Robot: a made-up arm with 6 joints. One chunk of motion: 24 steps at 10 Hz.
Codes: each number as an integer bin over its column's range. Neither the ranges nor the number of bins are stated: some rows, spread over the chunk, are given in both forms.
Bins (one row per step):
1: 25 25 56 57 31 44
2: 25 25 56 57 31 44
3: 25 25 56 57 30 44
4: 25 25 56 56 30 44
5: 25 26 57 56 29 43
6: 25 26 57 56 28 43
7: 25 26 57 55 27 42
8: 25 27 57 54 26 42
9: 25 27 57 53 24 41
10: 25 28 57 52 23 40
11: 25 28 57 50 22 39
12: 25 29 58 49 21 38
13: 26 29 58 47 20 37
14: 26 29 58 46 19 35
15: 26 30 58 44 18 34
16: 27 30 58 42 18 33
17: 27 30 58 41 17 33
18: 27 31 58 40 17 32
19: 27 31 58 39 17 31
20: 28 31 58 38 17 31
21: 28 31 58 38 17 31
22: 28 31 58 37 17 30
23: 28 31 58 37 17 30
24: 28 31 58 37 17 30
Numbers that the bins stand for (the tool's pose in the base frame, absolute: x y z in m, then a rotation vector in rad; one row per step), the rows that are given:
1: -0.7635 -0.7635 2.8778 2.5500 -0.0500 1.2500
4: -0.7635 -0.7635 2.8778 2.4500 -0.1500 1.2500
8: -0.7635 -0.5286 2.9952 2.2500 -0.5500 1.0500
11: -0.7635 -0.4111 2.9952 1.8500 -0.9500 0.7500
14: -0.6460 -0.2937 3.1127 1.4500 -1.2500 0.3500
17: -0.5286 -0.1762 3.1127 0.9500 -1.4500 0.1500
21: -0.4111 -0.0587 3.1127 0.6500 -1.4500 -0.0500
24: -0.4111 -0.0587 3.1127 0.5500 -1.4500 -0.1500
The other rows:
2: -0.7635 -0.7635 2.8778 2.5500 -0.0500 1.2500
3: -0.7635 -0.7635 2.8778 2.5500 -0.1500 1.2500
5: -0.7635 -0.6460 2.9952 2.4500 -0.2500 1.1500
6: -0.7635 -0.6460 2.9952 2.4500 -0.3500 1.1500
7: -0.7635 -0.6460 2.9952 2.3500 -0.4500 1.0500
9: -0.7635 -0.5286 2.9952 2.1500 -0.7500 0.9500
10: -0.7635 -0.4111 2.9952 2.0500 -0.8500 0.8500
12: -0.7635 -0.2937 3.1127 1.7500 -1.0500 0.6500
13: -0.6460 -0.2937 3.1127 1.5500 -1.1500 0.5500
15: -0.6460 -0.1762 3.1127 1.2500 -1.3500 0.2500
16: -0.5286 -0.1762 3.1127 1.0500 -1.3500 0.1500
18: -0.5286 -0.0587 3.1127 0.8500 -1.4500 0.0500
19: -0.5286 -0.0587 3.1127 0.7500 -1.4500 -0.0500
20: -0.4111 -0.0587 3.1127 0.6500 -1.4500 -0.0500
22: -0.4111 -0.0587 3.1127 0.5500 -1.4500 -0.1500
23: -0.4111 -0.0587 3.1127 0.5500 -1.4500 -0.1500

